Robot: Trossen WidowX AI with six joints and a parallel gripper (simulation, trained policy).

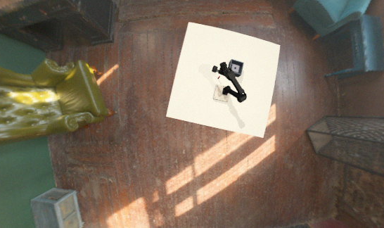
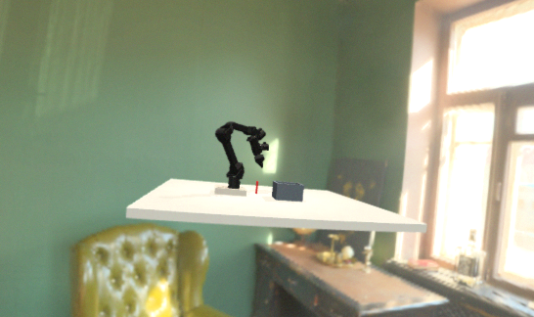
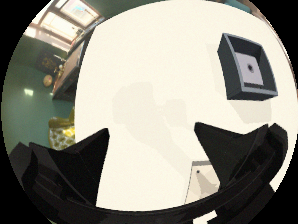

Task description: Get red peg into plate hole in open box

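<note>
My gripper tip is 3 cm past the red peg, 6 cm to the left of it and 15 cm above it. From my gripper tip the other things lie so: grey box (12 cm ahead, 24 cm to the right, 16 cm below).
</note>
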